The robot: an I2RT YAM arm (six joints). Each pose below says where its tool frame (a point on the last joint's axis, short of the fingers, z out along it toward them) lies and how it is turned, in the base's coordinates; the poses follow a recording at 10 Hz.
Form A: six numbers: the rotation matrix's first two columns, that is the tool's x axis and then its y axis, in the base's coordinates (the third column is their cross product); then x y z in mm.
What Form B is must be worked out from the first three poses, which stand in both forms.
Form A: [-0.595 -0.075 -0.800 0.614 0.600 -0.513 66 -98 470]
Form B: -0.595 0.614 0.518 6.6; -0.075 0.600 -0.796 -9.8; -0.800 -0.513 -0.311 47.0; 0 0 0 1
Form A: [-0.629 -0.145 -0.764 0.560 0.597 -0.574 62 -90 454]
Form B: -0.629 0.560 0.539 6.2; -0.145 0.597 -0.789 -9.0; -0.764 -0.574 -0.294 45.4; 0 0 0 1
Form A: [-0.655 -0.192 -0.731 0.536 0.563 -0.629 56 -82 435]
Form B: -0.655 0.536 0.532 5.6; -0.192 0.563 -0.804 -8.2; -0.731 -0.629 -0.266 43.5; 0 0 0 1
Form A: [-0.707 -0.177 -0.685 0.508 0.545 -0.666 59 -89 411]
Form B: -0.707 0.508 0.491 5.9; -0.177 0.545 -0.819 -8.9; -0.685 -0.666 -0.295 41.1; 0 0 0 1
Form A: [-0.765 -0.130 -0.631 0.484 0.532 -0.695 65 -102 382]
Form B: -0.765 0.484 0.426 6.5; -0.130 0.532 -0.837 -10.2; -0.631 -0.695 -0.344 38.2; 0 0 0 1
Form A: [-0.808 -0.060 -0.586 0.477 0.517 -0.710 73 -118 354]
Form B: -0.808 0.477 0.346 7.3; -0.060 0.517 -0.853 -11.8; -0.586 -0.710 -0.389 35.4; 0 0 0 1
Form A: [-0.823 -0.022 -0.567 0.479 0.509 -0.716 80 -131 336]
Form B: -0.823 0.479 0.304 8.0; -0.022 0.509 -0.861 -13.1; -0.567 -0.716 -0.408 33.6; 0 0 0 1
